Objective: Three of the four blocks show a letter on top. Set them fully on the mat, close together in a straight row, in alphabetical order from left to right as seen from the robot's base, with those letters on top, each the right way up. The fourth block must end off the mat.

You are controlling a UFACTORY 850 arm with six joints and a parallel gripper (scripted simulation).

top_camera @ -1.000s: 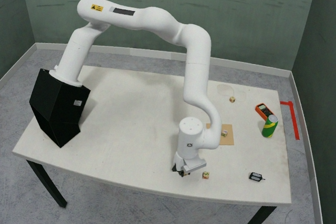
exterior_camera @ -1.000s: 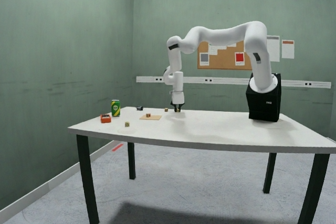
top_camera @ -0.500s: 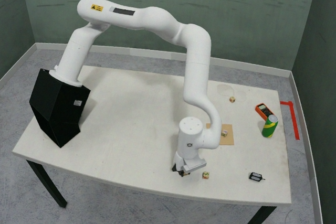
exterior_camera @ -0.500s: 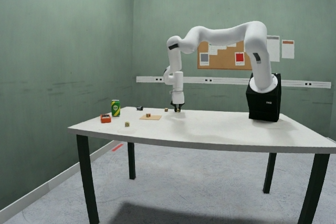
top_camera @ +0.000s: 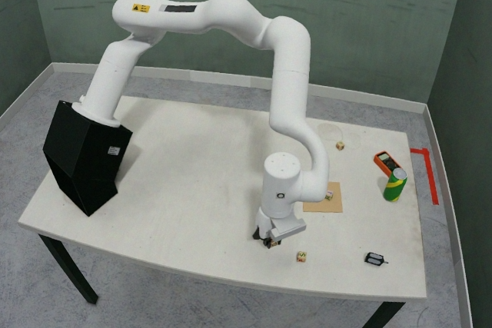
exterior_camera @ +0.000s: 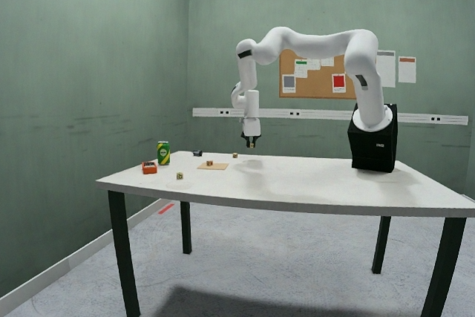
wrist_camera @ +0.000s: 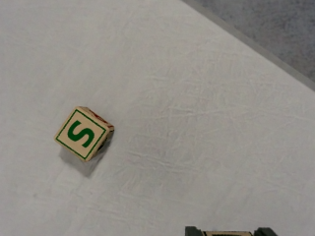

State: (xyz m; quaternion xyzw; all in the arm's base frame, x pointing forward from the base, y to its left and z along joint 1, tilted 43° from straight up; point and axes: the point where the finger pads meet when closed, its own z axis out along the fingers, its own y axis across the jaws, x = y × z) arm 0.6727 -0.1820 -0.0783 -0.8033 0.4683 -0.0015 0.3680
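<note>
Now: the tan mat 270 mm to the left of my hand, 130 mm ahead of it and 80 mm below it. Round my hand: yellow can: 390 mm ahead, 330 mm to the left, 20 mm below; orange multimeter: 480 mm to the left, 380 mm ahead, 70 mm below; small black object: 340 mm ahead, 70 mm below, 30 mm to the left.
</note>
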